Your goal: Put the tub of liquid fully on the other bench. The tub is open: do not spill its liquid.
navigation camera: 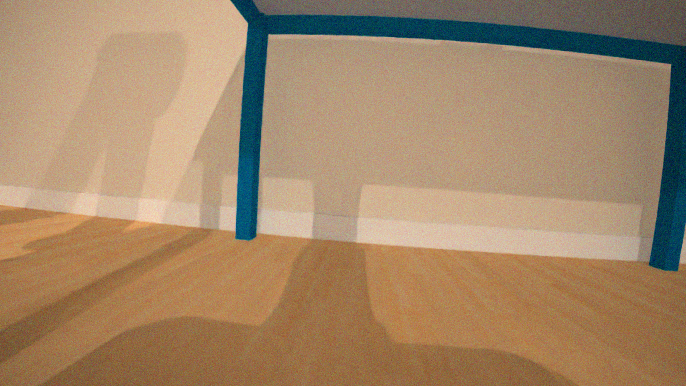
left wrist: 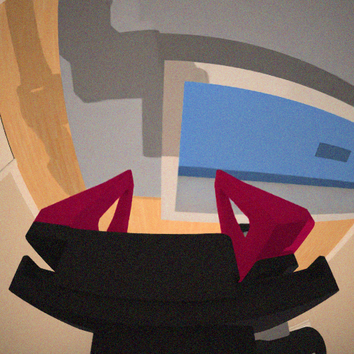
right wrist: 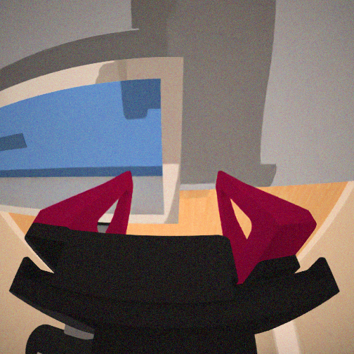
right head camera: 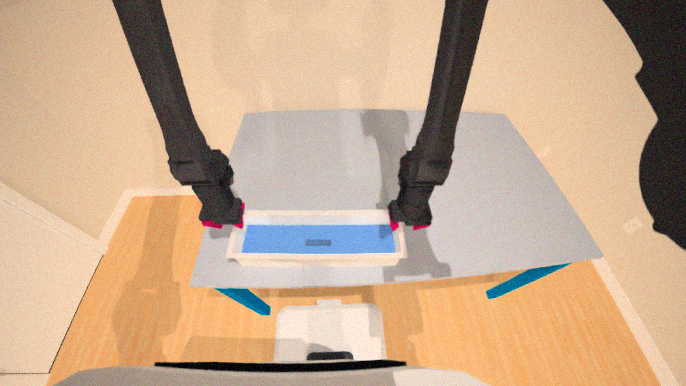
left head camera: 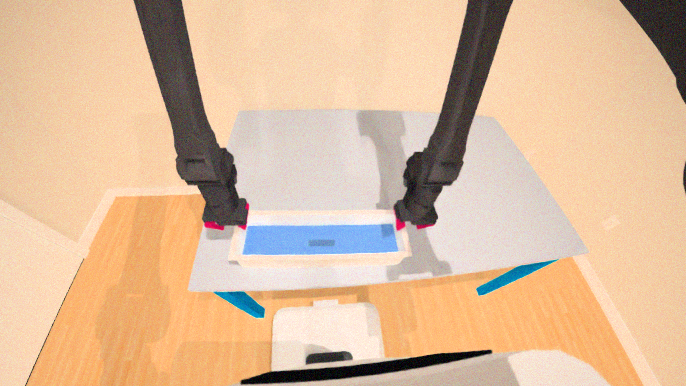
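An open white tub [left head camera: 320, 259] [right head camera: 315, 257] [left wrist: 170, 185] [right wrist: 172, 120] holding blue liquid [left head camera: 280, 240] [right head camera: 280, 239] [left wrist: 250, 130] [right wrist: 75, 125] stands level on a grey bench [left head camera: 500, 200] [right head camera: 500, 200] [left wrist: 110, 130] [right wrist: 310, 100], near its lower-left edge. My left gripper [left head camera: 229, 226] [right head camera: 226, 224] [left wrist: 173, 177] is open at the tub's left end. My right gripper [left head camera: 413, 226] [right head camera: 408, 227] [right wrist: 174, 178] is open at its right end. In each wrist view an end wall shows between the spread red fingers, neither touching it visibly. Finger height against the rim is unclear. No second bench shows.
Blue bench legs [left head camera: 242, 303] [right head camera: 247, 301] [navigation camera: 250, 150] stand on the wood floor [left head camera: 450, 325] [navigation camera: 450, 300]. My white base [left head camera: 327, 325] [right head camera: 330, 325] is close to the bench edge. A wall runs behind the bench. A pale panel [left head camera: 30, 270] [right head camera: 40, 300] stands at the left.
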